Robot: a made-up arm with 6 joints.
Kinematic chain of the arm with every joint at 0, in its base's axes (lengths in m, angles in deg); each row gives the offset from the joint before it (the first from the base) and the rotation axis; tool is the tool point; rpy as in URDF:
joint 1: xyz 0 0 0.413 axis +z
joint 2: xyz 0 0 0 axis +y
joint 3: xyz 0.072 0 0.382 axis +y
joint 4: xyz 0.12 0 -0.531 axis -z
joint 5: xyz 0 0 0 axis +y
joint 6: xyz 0.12 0 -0.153 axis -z
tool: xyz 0 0 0 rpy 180 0 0
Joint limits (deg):
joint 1: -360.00..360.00
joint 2: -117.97..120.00
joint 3: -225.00..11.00
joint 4: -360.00..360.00
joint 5: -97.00..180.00
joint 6: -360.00..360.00
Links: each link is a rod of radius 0.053 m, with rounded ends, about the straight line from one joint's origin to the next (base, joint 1, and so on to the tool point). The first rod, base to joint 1, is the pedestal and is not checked.
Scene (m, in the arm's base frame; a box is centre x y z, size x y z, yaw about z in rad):
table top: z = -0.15
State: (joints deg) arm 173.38 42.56 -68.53 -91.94 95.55 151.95
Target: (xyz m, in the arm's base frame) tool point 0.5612 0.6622 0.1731
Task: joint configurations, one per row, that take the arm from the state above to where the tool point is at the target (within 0.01 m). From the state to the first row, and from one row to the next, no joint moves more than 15 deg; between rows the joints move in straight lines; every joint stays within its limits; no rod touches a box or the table.
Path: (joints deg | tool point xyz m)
1: 159.27 43.88 -71.36 -92.69 95.58 151.95 | -0.6184 0.4092 0.1335
2: 145.17 45.19 -74.19 -93.43 95.61 151.95 | -0.5167 0.5589 0.1383
3: 131.06 46.51 -77.02 -94.18 95.64 151.95 | -0.3778 0.6828 0.1433
4: 116.95 47.82 -79.85 -94.93 95.67 151.95 | -0.2087 0.7712 0.1487
5: 102.85 49.14 -82.68 -95.68 95.70 151.95 | -0.0188 0.8168 0.1543
6: 88.74 50.45 -85.51 -96.42 95.73 151.95 | 0.1811 0.8147 0.1603
7: 74.63 51.77 -88.34 -97.17 95.76 151.95 | 0.3787 0.7627 0.1665
8: 60.53 53.09 -91.17 -97.92 95.79 151.95 | 0.5611 0.6622 0.1730

